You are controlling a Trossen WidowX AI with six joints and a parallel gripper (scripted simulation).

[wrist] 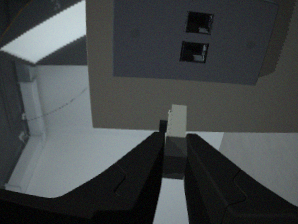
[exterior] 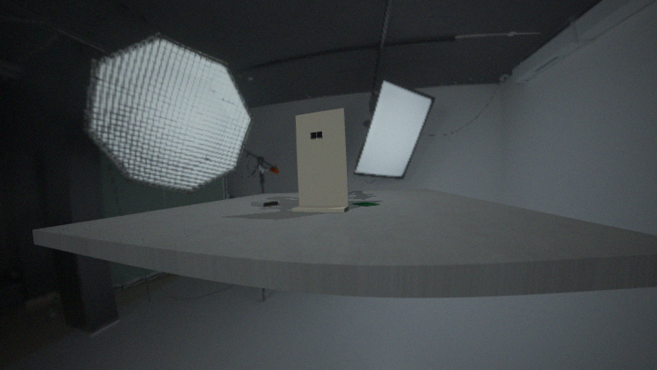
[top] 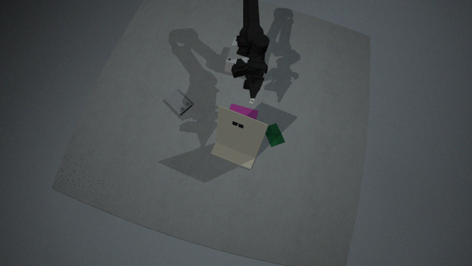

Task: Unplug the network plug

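Right now my gripper tip is 27 cm above the magenta square, 4 cm past it and 3 cm to the left of it. The rest, counted from my gripper tip: marked square 27 cm below, 12 cm to the left, 2 cm behind; then upright panel 12 cm below, 11 cm ahead, 1 cm to the right; then network plug right at my gripper tip.
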